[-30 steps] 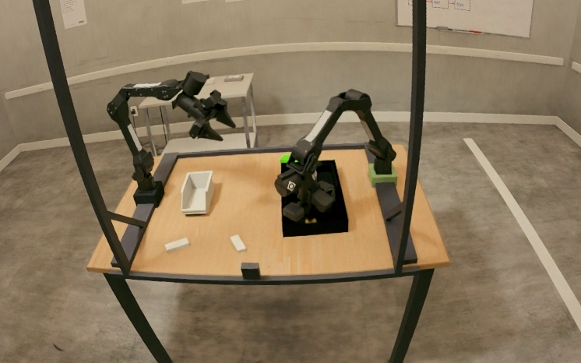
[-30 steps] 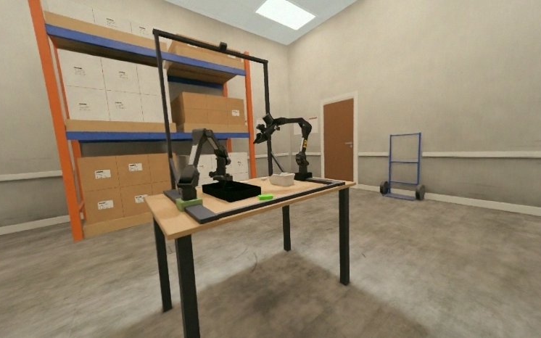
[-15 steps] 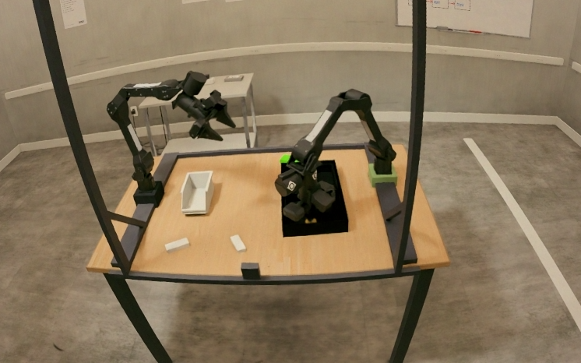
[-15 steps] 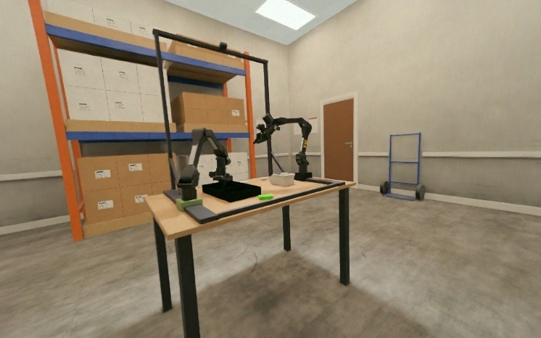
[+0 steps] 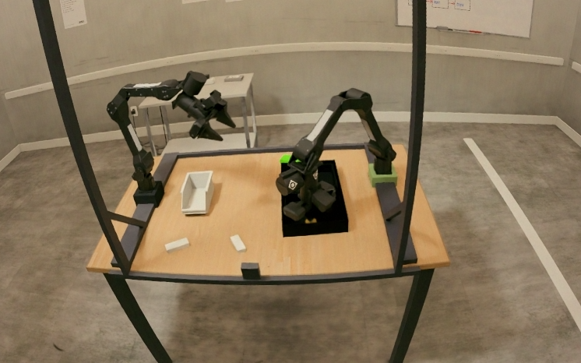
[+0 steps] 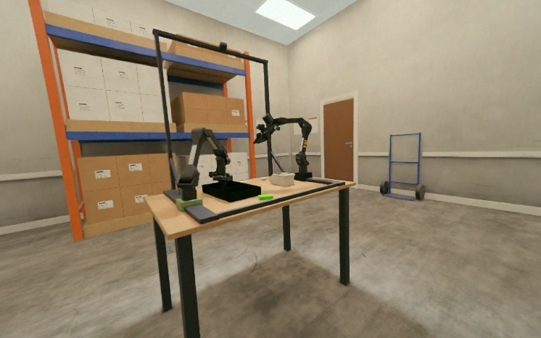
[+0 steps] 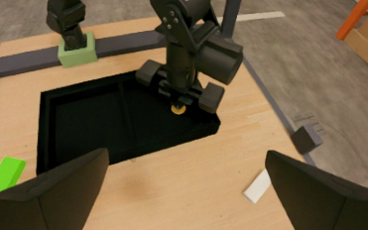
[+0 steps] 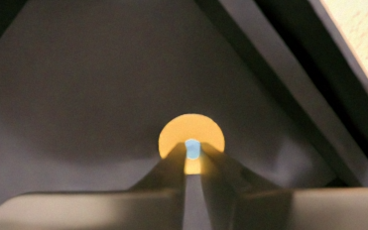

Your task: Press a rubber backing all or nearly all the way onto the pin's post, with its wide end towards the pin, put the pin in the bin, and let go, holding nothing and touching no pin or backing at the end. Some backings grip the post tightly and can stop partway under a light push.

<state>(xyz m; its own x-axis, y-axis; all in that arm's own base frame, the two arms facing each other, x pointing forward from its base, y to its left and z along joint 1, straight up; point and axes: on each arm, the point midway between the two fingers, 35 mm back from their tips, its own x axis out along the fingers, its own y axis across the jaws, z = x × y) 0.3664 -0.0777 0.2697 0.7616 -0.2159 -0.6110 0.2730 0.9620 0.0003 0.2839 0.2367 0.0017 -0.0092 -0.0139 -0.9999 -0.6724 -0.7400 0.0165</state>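
Now: the round pin 40 mm below my right hand. Also, from my right hand: white bin: 400 mm to the left, 170 mm ahead, 10 mm below; black tray: 120 mm ahead, 30 mm below, 20 mm to the right.
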